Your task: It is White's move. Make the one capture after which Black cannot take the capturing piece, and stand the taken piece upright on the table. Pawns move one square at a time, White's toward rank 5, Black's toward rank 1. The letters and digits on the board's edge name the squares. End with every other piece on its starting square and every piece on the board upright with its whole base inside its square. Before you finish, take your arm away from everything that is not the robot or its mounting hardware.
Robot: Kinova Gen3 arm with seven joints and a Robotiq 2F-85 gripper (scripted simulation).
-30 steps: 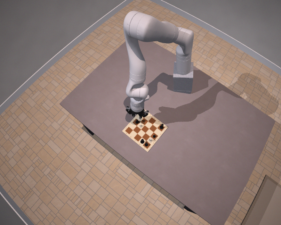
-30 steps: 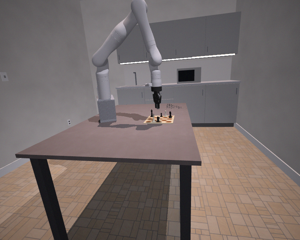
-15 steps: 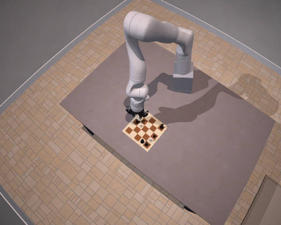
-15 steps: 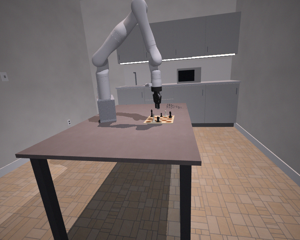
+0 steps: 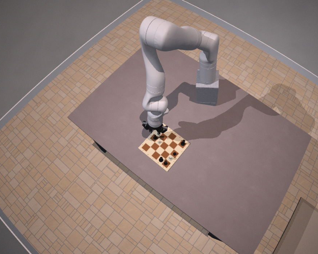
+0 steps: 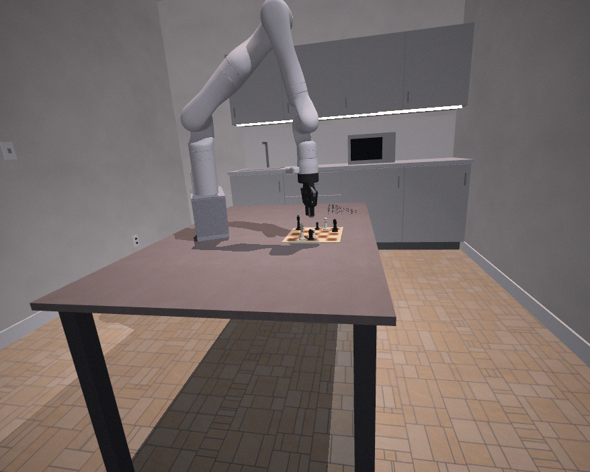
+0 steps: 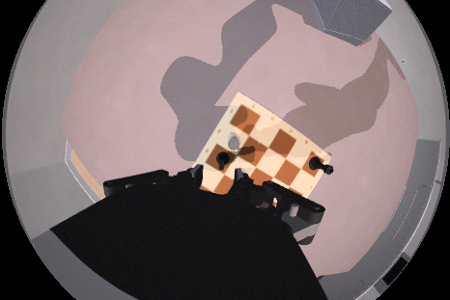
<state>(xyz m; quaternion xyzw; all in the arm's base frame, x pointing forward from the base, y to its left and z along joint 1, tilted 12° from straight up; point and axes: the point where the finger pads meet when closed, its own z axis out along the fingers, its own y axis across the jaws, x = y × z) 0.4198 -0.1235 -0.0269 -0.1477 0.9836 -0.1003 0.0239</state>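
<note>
The chessboard is 110 mm below my hand, 70 mm to the left of it and 20 mm ahead of it. The rest, counted from my hand: black pawn: 150 mm to the left, 90 mm below, 30 mm ahead.
</note>
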